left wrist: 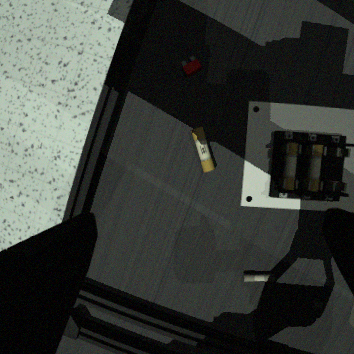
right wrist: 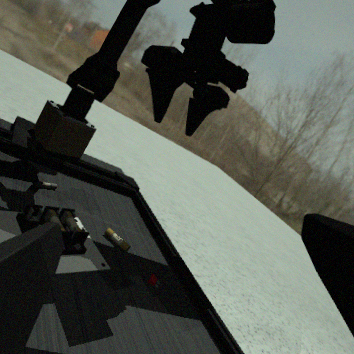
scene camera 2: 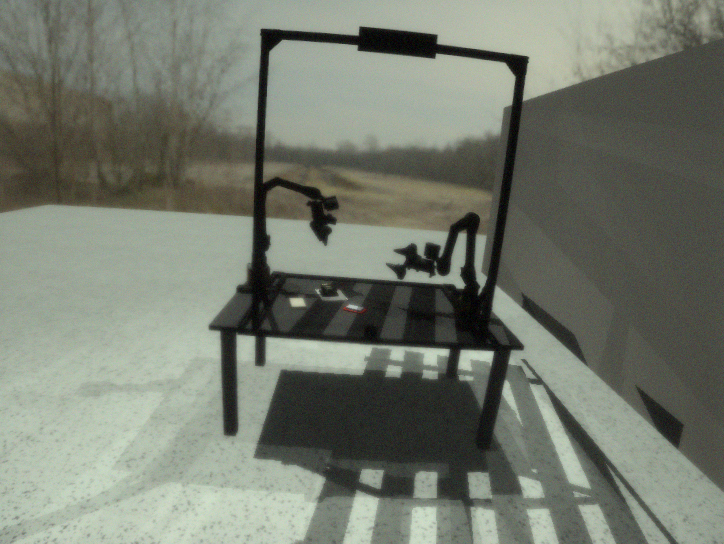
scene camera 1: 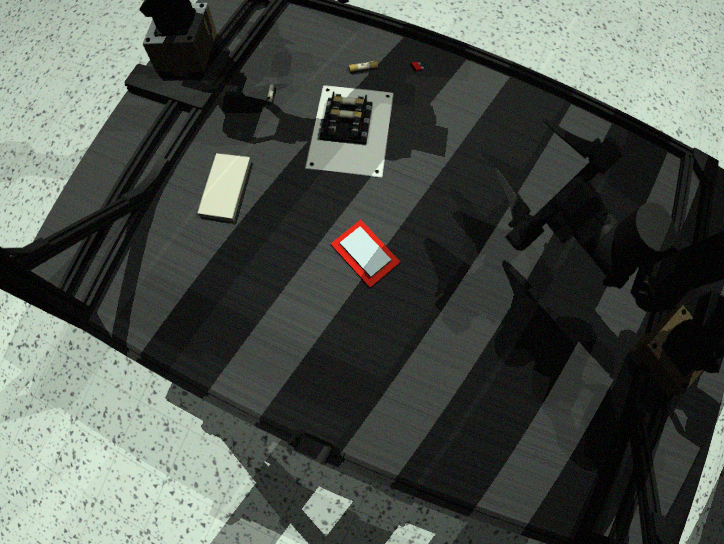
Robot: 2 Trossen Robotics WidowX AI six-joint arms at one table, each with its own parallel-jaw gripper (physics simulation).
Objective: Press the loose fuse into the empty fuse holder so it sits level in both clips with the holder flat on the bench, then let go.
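Frame: origin at the left arm's base, x ahead, y left, z up, level; metres.
Seen in the pictures: left gripper, fingertip midpoint: (left wrist: 210, 222) (right wrist: 173, 129) (scene camera 2: 323, 243); right gripper, fingertip midpoint: (right wrist: 183, 230) (scene camera 2: 389, 257) (scene camera 1: 519, 143); left arm's base at its link origin: (right wrist: 71, 113) (scene camera 1: 175, 22); right arm's base at its link origin: (scene camera 2: 469, 300) (scene camera 1: 684, 348).
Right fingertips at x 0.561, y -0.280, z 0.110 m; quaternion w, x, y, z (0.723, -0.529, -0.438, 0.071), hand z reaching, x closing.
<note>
Offsets run from my right fingertips to a thing's top centre. "pt": to the spot under its first point.
The black fuse holder @(dx -0.229, dy +0.129, dz -0.183 m) (scene camera 1: 345, 120) (scene camera 2: 328, 290) (left wrist: 309, 165) (right wrist: 68, 230) lies flat on a white plate (scene camera 1: 349, 159) (left wrist: 258, 184). Two glass fuses @(pt dx -0.237, dy +0.166, dz -0.207 m) (scene camera 1: 348, 107) (left wrist: 303, 165) sit side by side in its clips and look level. A third bay @(pt dx -0.237, dy +0.107, dz -0.207 m) (left wrist: 337, 166) beside them holds no fuse. My left gripper (scene camera 2: 322, 233) (left wrist: 210, 222) (right wrist: 173, 129) is open and empty, high above the table near the holder. My right gripper (scene camera 1: 508, 254) (scene camera 2: 397, 267) (right wrist: 183, 230) is open and empty, hovering over the table's right side.
A yellow fuse @(dx -0.221, dy +0.264, dz -0.205 m) (scene camera 1: 363, 66) (left wrist: 204, 149) (right wrist: 116, 239), a small red part @(dx -0.123, dy +0.280, dz -0.210 m) (scene camera 1: 416, 65) (left wrist: 192, 66) (right wrist: 152, 279) and a small white fuse @(dx -0.378, dy +0.190, dz -0.209 m) (scene camera 1: 271, 92) (left wrist: 256, 277) (right wrist: 47, 185) lie near the holder. A cream block @(dx -0.421, dy +0.001, dz -0.204 m) (scene camera 1: 225, 186) and a red-framed card @(dx -0.185, dy -0.090, dz -0.205 m) (scene camera 1: 365, 253) lie nearer the middle.
</note>
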